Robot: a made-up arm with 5 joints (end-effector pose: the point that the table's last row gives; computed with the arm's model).
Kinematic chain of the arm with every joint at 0, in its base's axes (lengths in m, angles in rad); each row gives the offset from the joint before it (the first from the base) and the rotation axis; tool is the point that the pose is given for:
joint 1: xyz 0 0 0.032 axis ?
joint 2: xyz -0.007 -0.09 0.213 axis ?
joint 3: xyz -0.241 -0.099 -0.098 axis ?
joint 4: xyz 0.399 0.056 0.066 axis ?
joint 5: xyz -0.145 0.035 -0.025 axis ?
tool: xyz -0.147 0.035 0
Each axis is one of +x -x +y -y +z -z.
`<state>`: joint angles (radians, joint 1 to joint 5).
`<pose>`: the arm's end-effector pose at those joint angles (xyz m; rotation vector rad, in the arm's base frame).
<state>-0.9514 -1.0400 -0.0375 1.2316 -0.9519</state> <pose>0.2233 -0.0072 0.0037 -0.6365 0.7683 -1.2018</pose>
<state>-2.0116 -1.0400 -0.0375 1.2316 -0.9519</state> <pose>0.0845 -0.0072 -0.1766 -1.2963 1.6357 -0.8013</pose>
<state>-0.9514 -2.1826 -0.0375 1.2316 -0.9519</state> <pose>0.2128 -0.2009 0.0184 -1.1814 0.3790 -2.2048</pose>
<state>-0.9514 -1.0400 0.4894 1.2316 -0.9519</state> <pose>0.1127 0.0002 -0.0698 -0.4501 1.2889 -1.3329</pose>
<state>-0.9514 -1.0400 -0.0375 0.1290 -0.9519</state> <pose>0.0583 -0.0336 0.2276 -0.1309 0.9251 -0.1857</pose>
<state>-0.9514 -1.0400 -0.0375 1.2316 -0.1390</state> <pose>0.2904 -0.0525 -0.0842 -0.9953 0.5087 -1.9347</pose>
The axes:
joint 1: -y
joint 2: +z
joint 3: +y
joint 4: -z
joint 5: -z

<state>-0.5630 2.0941 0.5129 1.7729 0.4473</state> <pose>-0.3347 0.0619 0.0854 -0.4448 0.2697 0.0003</pose>
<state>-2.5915 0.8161 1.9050 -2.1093 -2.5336</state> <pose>0.0039 -0.3823 0.4566 1.2626 -1.7117 -1.9751</pose>
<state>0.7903 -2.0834 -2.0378 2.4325 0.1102</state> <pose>-0.2518 0.3773 0.7689 -0.7454 1.4308 0.6416</pose>
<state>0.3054 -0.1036 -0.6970 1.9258 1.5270</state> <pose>0.0227 -0.1084 0.6042 -1.3396 -0.1814 2.4150</pose>
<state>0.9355 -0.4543 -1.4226 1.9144 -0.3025</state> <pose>-0.5669 0.2039 0.3368 1.8095 -1.9592 -1.2408</pose>
